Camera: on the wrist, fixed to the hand. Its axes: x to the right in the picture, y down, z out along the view.
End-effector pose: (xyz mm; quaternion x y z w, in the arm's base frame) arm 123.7 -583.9 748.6 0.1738 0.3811 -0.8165 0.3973
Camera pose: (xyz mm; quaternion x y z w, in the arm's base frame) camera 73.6 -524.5 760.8 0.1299 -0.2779 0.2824 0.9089
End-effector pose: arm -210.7 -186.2 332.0 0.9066 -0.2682 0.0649 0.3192
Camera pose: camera -178.1 -115.1 322.9 0.1889 0.9714 -0.0369 0.1393
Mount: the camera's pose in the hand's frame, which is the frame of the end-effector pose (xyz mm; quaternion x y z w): -6.6 -68.5 -38.2 0.0129 -0.3017 0.9522 0.0472
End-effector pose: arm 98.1 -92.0 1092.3 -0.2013 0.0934 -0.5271 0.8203
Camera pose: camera 24.7 -119.8 1086.8 -0.0690 -0.0582 0.8157 0.5714
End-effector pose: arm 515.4 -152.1 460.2 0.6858 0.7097 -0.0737 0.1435
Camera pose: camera 443.5 -150.2 492.1 0.6877 -0.6637 -0.0829 0.2822
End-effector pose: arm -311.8 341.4 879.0 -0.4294 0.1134 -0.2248 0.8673
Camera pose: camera -352.5 281.8 910.4 0.0311 0.1497 0.9433 0.2947
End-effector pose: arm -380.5 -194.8 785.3 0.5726 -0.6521 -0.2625 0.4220
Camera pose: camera -312.1 -197.2 746.4 -0.6676 -0.7066 0.2251 0.0657
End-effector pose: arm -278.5 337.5 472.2 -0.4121 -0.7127 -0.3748 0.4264
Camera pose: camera -327.3 275.9 467.2 -0.8056 0.2253 0.5218 0.1673
